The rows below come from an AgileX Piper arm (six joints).
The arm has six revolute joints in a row. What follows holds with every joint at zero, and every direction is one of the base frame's.
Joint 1 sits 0.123 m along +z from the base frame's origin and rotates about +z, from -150 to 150 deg.
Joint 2 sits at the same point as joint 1 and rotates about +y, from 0 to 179.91 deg.
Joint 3 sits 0.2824 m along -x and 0.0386 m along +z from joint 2 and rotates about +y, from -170 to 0 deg.
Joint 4 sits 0.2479 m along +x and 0.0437 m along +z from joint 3 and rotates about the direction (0.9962, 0, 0.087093), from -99.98 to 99.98 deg.
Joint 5 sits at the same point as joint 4 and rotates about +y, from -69.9 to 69.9 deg.
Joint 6 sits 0.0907 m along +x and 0.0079 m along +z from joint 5 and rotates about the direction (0.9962, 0, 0.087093), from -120 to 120 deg.
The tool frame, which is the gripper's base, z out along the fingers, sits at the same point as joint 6; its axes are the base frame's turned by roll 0, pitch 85 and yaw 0 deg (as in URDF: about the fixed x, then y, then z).
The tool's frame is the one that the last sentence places.
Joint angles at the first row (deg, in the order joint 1, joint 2, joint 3, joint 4, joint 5, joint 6):
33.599, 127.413, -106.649, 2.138, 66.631, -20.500
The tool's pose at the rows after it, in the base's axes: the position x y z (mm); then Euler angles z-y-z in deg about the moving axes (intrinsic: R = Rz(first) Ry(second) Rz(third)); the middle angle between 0 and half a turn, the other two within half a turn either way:
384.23, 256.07, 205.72, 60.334, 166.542, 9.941
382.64, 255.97, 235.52, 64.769, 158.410, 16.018
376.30, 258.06, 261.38, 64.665, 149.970, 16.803
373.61, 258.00, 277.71, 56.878, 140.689, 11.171
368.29, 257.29, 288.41, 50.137, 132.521, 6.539
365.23, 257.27, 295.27, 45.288, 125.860, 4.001
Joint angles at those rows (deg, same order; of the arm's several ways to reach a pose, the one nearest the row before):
32.452, 125.118, -106.549, 6.916, 64.650, -20.260
31.492, 121.724, -106.547, 13.198, 62.155, -21.627
31.292, 117.901, -104.649, 19.059, 57.461, -23.420
31.506, 114.002, -100.108, 21.881, 46.751, -24.365
32.318, 110.350, -94.793, 22.825, 35.549, -24.622
33.173, 108.121, -91.105, 22.630, 26.234, -23.669

